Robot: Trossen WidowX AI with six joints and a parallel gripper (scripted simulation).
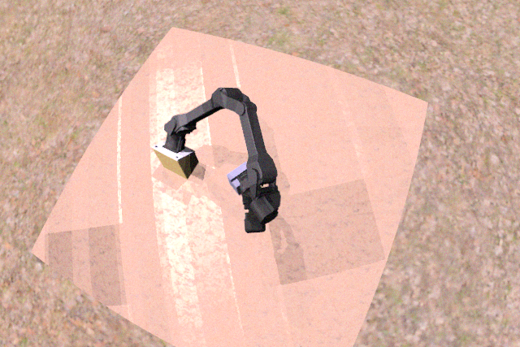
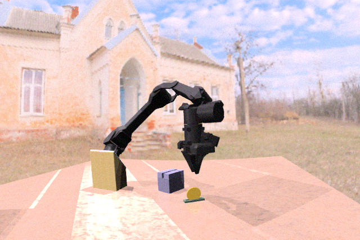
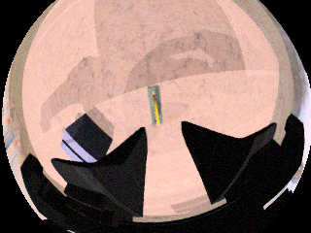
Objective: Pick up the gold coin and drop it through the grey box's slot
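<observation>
My gripper tip is 10 mm past the gold coin and 70 mm above it.
</observation>
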